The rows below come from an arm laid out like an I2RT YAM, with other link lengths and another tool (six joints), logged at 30 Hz.
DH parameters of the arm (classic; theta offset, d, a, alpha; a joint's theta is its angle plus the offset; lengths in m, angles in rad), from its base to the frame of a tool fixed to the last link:
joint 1: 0 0.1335 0.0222 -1.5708
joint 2: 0 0 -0.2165 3.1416
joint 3: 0.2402 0 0.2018 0
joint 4: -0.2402 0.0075 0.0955 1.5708
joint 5: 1.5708 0.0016 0 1.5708
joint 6: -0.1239 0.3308 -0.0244 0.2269
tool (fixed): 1.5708 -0.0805 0 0
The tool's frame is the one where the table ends.
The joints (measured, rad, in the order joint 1, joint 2, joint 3, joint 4, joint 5, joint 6), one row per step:
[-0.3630, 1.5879, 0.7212, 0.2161, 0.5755, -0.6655]
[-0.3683, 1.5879, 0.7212, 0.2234, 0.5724, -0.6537]
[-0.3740, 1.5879, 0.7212, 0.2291, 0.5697, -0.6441]
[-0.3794, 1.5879, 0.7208, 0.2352, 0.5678, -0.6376]
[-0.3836, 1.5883, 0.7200, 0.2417, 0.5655, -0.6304]
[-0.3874, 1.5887, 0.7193, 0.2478, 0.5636, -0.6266]
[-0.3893, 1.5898, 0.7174, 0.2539, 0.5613, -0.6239]
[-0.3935, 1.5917, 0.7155, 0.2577, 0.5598, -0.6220]
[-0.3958, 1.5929, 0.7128, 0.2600, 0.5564, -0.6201]
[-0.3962, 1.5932, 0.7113, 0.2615, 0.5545, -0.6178]
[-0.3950, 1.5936, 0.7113, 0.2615, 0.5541, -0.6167]
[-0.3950, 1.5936, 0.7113, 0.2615, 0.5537, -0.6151]
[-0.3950, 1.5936, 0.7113, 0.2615, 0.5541, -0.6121]
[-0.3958, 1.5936, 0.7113, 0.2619, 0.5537, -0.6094]
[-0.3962, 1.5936, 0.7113, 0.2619, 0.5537, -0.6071]
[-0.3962, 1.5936, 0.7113, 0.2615, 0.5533, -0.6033]
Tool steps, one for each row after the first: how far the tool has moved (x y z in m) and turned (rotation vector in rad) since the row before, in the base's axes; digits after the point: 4 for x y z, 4 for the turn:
[0.0008, -0.0016, 0.0013, 0.0042, -0.0163, -0.0088]
[0.0002, -0.0018, 0.0010, 0.0036, -0.0131, -0.0084]
[0.0000, -0.0018, 0.0011, 0.0018, -0.0106, -0.0071]
[0.0004, -0.0013, 0.0008, 0.0024, -0.0108, -0.0059]
[0.0003, -0.0013, 0.0008, 0.0008, -0.0079, -0.0041]
[0.0004, -0.0004, 0.0001, 0.0012, -0.0054, -0.0014]
[-0.0009, -0.0011, -0.0007, 0.0016, -0.0018, -0.0039]
[-0.0005, 0.0000, -0.0013, 0.0033, -0.0007, -0.0005]
[0.0001, 0.0003, -0.0005, 0.0021, -0.0019, 0.0000]
[0.0004, 0.0005, -0.0002, 0.0008, -0.0005, 0.0010]
[0.0001, 0.0001, 0.0000, 0.0009, -0.0013, -0.0005]
[0.0000, 0.0000, 0.0000, 0.0011, -0.0022, -0.0018]
[0.0000, -0.0002, 0.0001, 0.0012, -0.0025, -0.0018]
[-0.0001, -0.0001, 0.0000, 0.0010, -0.0017, -0.0015]
[0.0001, 0.0002, -0.0001, 0.0020, -0.0026, -0.0016]

